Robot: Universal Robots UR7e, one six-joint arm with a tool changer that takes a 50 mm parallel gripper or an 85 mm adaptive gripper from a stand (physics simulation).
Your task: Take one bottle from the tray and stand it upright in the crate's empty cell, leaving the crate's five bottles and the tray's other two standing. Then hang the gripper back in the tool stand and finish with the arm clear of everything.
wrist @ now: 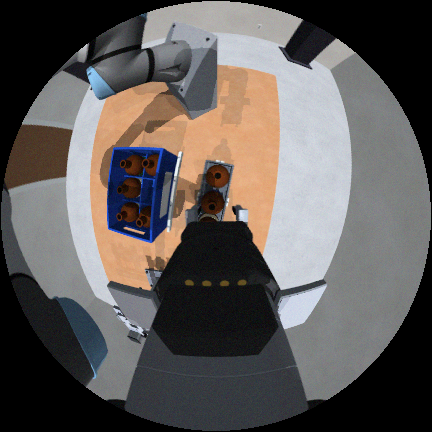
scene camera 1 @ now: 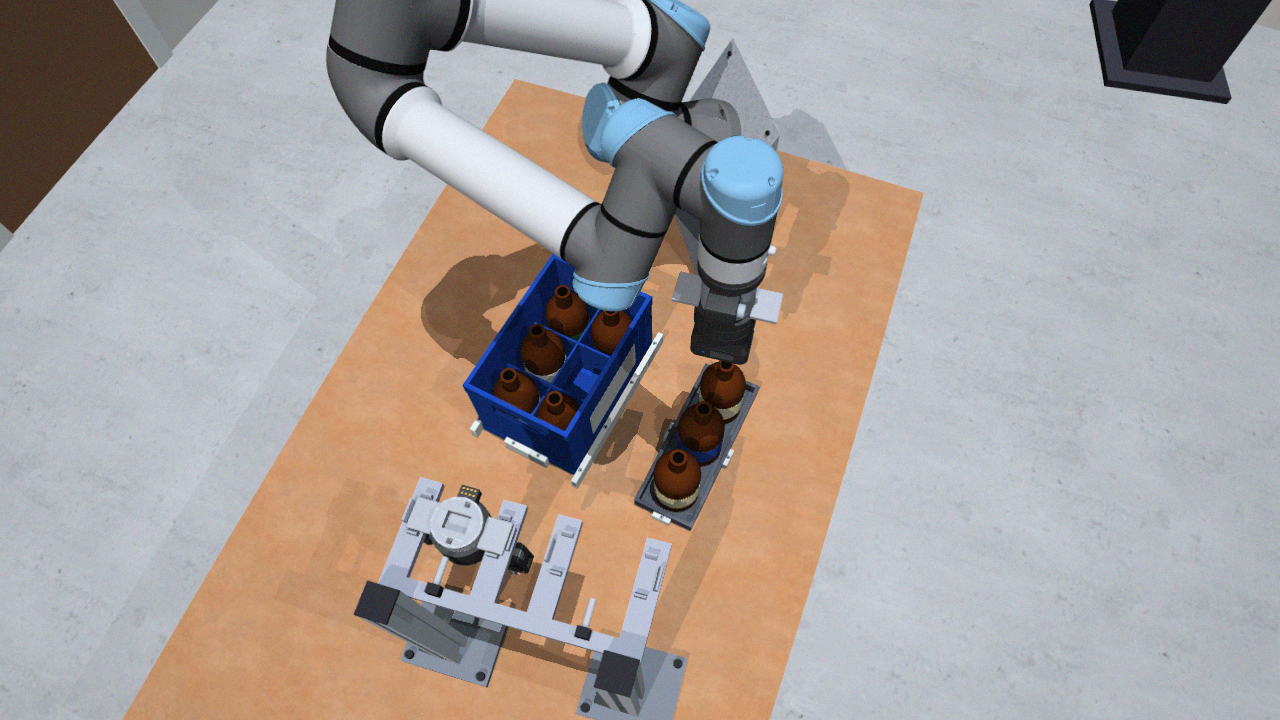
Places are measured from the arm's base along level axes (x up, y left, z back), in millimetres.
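Pixels of known places: arm's base, origin of the base link: [wrist: 175, 60].
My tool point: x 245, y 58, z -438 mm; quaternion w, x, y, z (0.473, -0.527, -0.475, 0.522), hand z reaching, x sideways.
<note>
For each thing: its top centre in the pictures, then the offset to it from my tool point.
- grey tray, middle of its top: [scene camera 1: 698, 441] [wrist: 212, 199] dx -470, dy -13, dz -1 mm
- blue crate, middle of its top: [scene camera 1: 559, 339] [wrist: 127, 192] dx -321, dy -250, dz +74 mm
- tool, middle of its top: [scene camera 1: 457, 518] [wrist: 132, 325] dx -136, dy -277, dz -277 mm
Three brown bottles, back [scene camera 1: 723, 386] [wrist: 217, 176], middle [scene camera 1: 700, 429] [wrist: 212, 201] and front [scene camera 1: 677, 476] [wrist: 207, 218], stand upright in the grey tray [scene camera 1: 646, 499] [wrist: 226, 191]. The blue crate [scene camera 1: 519, 431] [wrist: 159, 220] holds five upright bottles; its empty cell [scene camera 1: 586, 376] [wrist: 147, 190] is the middle one on the tray side. My gripper [scene camera 1: 721, 357] [wrist: 216, 215] is open and empty, above the tray. Its body hides the fingers in the scene view. In the wrist view the front bottle shows partly between the fingertips, the rest hidden by the gripper body.
The tool stand [scene camera 1: 514, 616] is at the front. Another tool [scene camera 1: 458, 525] hangs in its left bay; its right bay holds no tool. White locating strips [scene camera 1: 617, 407] lie along the crate. The arm's wrist joint [scene camera 1: 611, 291] hangs over the crate's back end in the scene view.
</note>
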